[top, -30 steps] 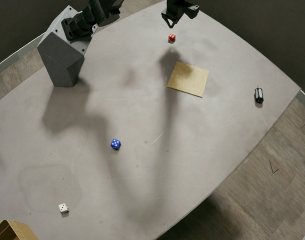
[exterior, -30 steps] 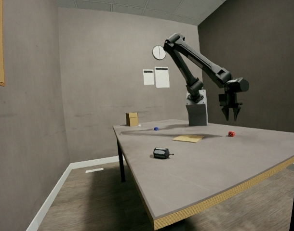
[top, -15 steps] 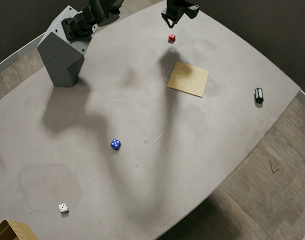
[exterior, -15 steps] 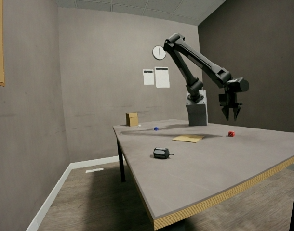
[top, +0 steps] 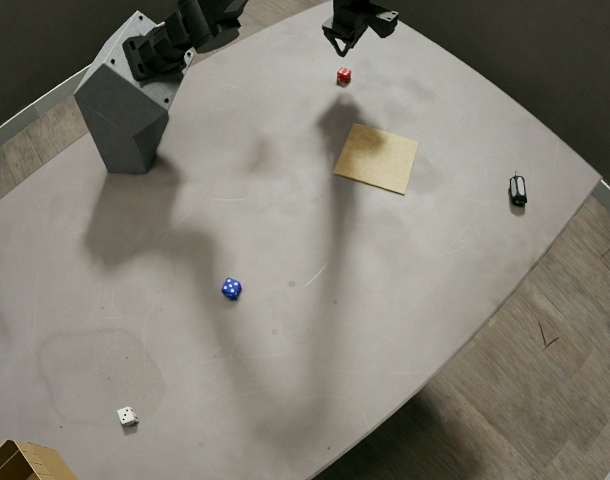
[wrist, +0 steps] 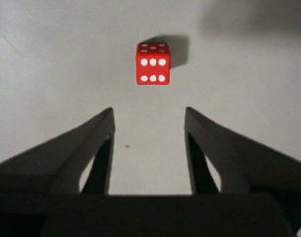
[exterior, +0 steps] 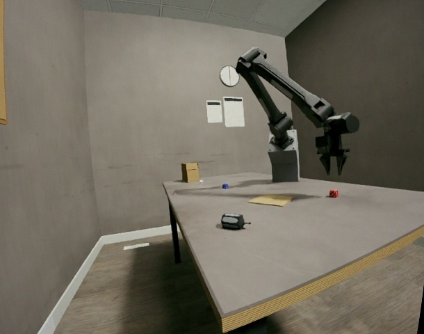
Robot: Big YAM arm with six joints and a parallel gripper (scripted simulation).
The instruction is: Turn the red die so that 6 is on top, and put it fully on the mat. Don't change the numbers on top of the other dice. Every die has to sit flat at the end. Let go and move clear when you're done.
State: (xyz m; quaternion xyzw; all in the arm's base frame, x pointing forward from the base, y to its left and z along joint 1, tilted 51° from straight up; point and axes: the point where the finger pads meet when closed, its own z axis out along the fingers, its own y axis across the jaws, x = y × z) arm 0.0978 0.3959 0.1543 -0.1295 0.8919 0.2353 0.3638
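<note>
Now: hand 80 mm above the red die. Also, from my hand: blue die (430 mm to the right, 360 mm ahead, 80 mm below); small black device (440 mm ahead, 150 mm to the left, 80 mm below); tan mat (230 mm ahead, 90 mm below, 70 mm to the right).
</note>
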